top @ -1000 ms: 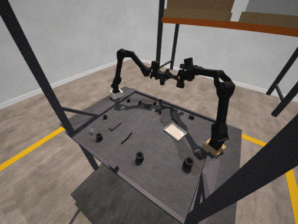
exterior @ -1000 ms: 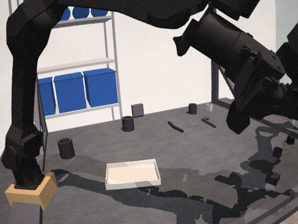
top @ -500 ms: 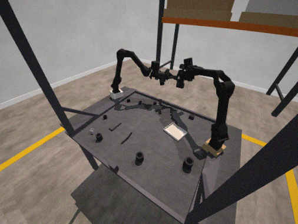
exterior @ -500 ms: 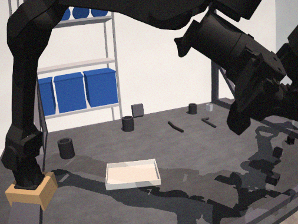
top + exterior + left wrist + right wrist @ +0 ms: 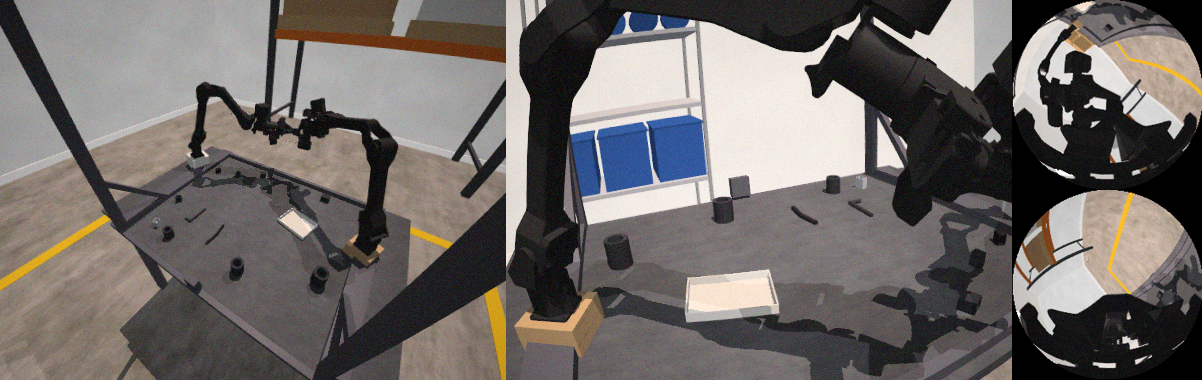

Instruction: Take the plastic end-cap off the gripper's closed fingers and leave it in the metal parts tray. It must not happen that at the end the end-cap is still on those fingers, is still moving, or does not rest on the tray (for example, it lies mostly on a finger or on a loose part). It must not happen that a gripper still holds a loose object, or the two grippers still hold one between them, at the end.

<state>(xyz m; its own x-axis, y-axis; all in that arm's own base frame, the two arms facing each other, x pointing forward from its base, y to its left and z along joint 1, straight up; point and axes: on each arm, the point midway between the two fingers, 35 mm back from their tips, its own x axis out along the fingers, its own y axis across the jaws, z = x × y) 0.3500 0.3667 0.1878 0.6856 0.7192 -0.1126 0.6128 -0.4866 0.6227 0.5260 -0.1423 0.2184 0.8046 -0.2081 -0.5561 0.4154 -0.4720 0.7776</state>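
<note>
Now: the plastic end-cap 2 cm ahead of my left hand and 3 cm to the right of it. From my left hand the other things lie so: white metal parts tray 29 cm behind, 26 cm to the right, 25 cm below.
Right now the white metal parts tray is 310 mm behind my right hand, 200 mm to the right of it and 260 mm below it. Round my right hand: plastic end-cap 30 mm to the left, 10 mm below.
</note>
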